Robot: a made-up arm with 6 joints.
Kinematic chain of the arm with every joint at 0, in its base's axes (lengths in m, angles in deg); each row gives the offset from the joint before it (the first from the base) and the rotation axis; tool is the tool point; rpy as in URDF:
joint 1: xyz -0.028 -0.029 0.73 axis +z
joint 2: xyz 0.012 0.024 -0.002 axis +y
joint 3: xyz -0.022 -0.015 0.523 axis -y
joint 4: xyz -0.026 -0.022 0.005 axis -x
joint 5: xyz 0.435 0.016 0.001 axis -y
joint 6: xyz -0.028 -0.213 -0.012 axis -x
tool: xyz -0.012 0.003 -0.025 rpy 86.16 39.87 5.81
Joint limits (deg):
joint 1: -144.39..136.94
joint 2: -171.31..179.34
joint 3: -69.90..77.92
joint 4: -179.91..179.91
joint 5: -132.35..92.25
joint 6: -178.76..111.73
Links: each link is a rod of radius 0.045 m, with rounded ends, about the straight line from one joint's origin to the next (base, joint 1, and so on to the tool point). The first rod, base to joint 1, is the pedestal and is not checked.
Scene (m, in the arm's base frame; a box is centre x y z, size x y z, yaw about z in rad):
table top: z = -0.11
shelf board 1: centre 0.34 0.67 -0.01 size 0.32 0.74 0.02 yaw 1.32
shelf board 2: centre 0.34 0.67 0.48 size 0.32 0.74 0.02 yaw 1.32
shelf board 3: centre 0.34 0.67 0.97 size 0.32 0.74 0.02 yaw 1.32
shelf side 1: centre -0.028 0.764 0.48 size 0.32 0.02 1 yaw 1.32
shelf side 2: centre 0.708 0.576 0.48 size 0.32 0.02 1 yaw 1.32
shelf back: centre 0.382 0.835 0.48 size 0.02 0.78 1 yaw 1.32
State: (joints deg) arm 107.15 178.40 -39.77 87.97 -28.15 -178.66
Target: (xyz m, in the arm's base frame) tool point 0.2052 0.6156 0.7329
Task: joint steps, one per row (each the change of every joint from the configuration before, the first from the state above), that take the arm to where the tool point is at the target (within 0.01 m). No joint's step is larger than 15 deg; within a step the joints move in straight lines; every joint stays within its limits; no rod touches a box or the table.
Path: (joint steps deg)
1: -1.05 -13.36 -4.30 -2.47 3.98 4.48
2: -1.05 -13.37 -4.31 -2.47 3.98 4.48
3: -1.05 -13.36 -4.30 -2.47 3.98 4.48
4: -1.05 -13.37 -4.31 -2.46 3.98 4.48
5: -1.05 -13.36 -4.30 -2.47 3.99 4.49
6: -1.05 -13.37 -4.31 -2.47 3.98 4.48
7: -1.05 -13.36 -4.30 -2.47 3.98 4.48
8: -9.09 -10.80 14.37 2.30 -6.82 -9.99
9: -9.09 -10.81 14.36 2.30 -6.82 -9.99
10: -9.09 -10.80 14.37 2.30 -6.82 -9.98

